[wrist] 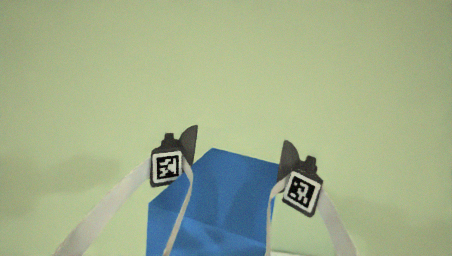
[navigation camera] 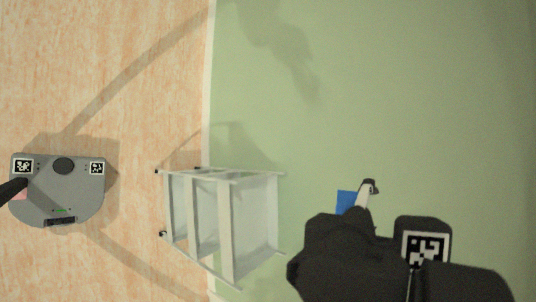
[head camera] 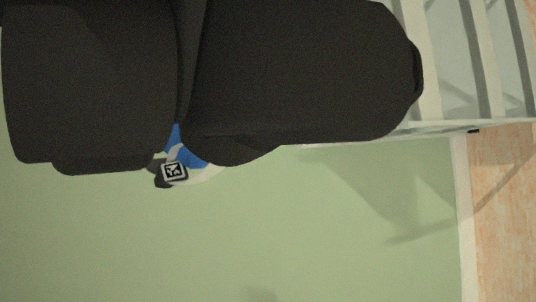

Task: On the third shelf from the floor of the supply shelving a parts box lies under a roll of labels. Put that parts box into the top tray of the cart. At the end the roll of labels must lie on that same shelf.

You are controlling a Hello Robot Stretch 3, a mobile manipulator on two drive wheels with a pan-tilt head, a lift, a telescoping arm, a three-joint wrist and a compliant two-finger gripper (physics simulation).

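Seen in the pictures: gripper, fingertip midpoint: [navigation camera: 368,207]; robot's base, origin of the base link: [navigation camera: 64,165].
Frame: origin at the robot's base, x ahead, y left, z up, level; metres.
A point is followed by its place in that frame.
The blue parts box [head camera: 192,158] @(x 0.010, y -0.333, z 1.200 m) [navigation camera: 346,202] @(x -0.001, y -0.331, z 1.180 m) [wrist: 220,200] is held between the two fingertips of my gripper [wrist: 238,149] @(x -0.023, y -0.418, z 1.207 m), which is shut on it. One finger shows in the head and navigation views, and the wrist and arm hide much of the box there. The cart [head camera: 429,75] @(x -0.105, y -0.486, z 0.685 m) [navigation camera: 227,235] @(x -0.230, y -0.496, z 0.710 m) stands by the green wall. Its top tray [navigation camera: 254,220] @(x -0.226, y -0.717, z 0.663 m) shows in the navigation view, with the box apart from it and higher up. In the head view my arm covers part of the cart. The roll of labels and the supply shelving do not show in these views.
The green wall [head camera: 300,240] @(x 0.253, y -0.835, z 0.775 m) [navigation camera: 400,100] @(x 0.327, y -0.829, z 1.293 m) [wrist: 225,60] is behind the gripper and cart. A white baseboard [head camera: 462,210] @(x 0.293, y -0.819, z 0.072 m) [navigation camera: 206,90] @(x 0.610, y -0.795, z 0.055 m) runs between it and the wood-patterned floor [head camera: 500,225] @(x 0.350, y -0.704, z 0.001 m) [navigation camera: 100,65] @(x 0.559, y -0.095, z 0.000 m). My grey base [navigation camera: 60,192] @(x -0.111, y 0.005, z 0.160 m) is on the floor, apart from the cart. A pale strip [wrist: 289,254] shows at the wrist view's bottom edge.
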